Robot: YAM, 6 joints.
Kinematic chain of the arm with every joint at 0, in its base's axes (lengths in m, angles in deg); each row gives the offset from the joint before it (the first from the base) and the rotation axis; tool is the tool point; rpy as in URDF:
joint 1: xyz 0 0 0.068 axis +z
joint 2: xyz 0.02 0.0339 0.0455 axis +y
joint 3: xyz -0.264 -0.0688 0 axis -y
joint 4: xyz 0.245 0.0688 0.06 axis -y
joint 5: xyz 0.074 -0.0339 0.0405 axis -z
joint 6: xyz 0.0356 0 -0.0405 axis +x
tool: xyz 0 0 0 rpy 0 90 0
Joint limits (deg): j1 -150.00..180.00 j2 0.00..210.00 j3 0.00..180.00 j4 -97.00..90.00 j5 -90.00..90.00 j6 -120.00..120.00
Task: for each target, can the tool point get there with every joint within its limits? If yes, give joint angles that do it. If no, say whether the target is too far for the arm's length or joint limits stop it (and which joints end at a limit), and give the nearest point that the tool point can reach.
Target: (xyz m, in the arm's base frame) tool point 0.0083 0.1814 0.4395
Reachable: yes | joints 78.07 51.26 56.13 19.95 -55.68 11.60
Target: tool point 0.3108 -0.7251 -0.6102
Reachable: no: too far | nearest point 0.1941 -0.4528 -0.2857 | short by 0.439 m
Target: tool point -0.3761 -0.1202 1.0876
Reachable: no: too far | nearest point -0.2109 -0.1143 0.6988 | short by 0.422 m
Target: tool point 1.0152 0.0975 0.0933
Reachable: no: too far | nearest point 0.6428 0.0617 0.1009 | short by 0.374 m
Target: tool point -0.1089 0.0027 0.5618
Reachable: yes | joints 2.96 34.79 113.39 -53.77 -13.49 -57.90
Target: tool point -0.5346 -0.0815 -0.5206
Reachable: no: too far | nearest point -0.4268 -0.0110 -0.3314 | short by 0.229 m
